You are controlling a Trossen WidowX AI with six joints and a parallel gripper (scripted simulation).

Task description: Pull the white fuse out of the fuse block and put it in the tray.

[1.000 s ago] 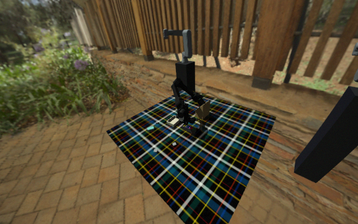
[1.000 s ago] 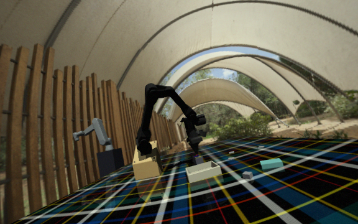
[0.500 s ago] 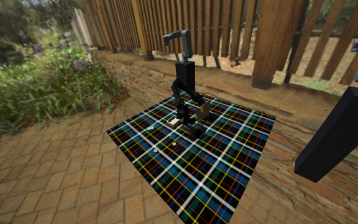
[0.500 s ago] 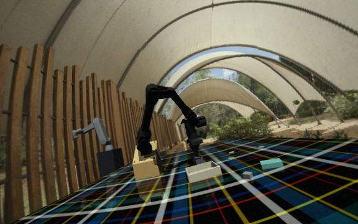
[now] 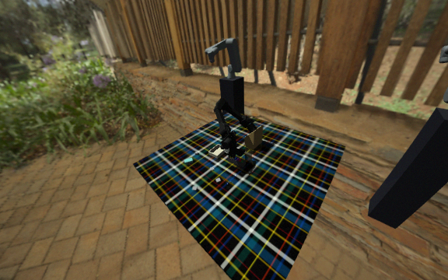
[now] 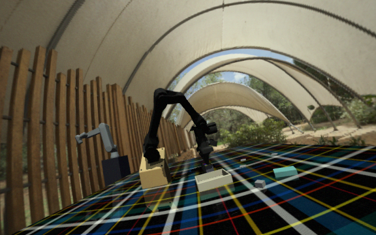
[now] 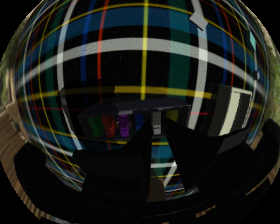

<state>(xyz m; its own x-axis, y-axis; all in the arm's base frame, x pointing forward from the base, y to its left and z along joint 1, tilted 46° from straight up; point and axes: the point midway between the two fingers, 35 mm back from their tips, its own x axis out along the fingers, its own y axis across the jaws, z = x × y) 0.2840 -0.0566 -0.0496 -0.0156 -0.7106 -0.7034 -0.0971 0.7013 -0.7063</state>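
Now: the white fuse 10 mm below my gripper tip. The rest, counted from my gripper tip: cream tray (10 mm behind, 180 mm to the right, 40 mm below); then teal block (220 mm ahead, 290 mm to the right, 30 mm below).
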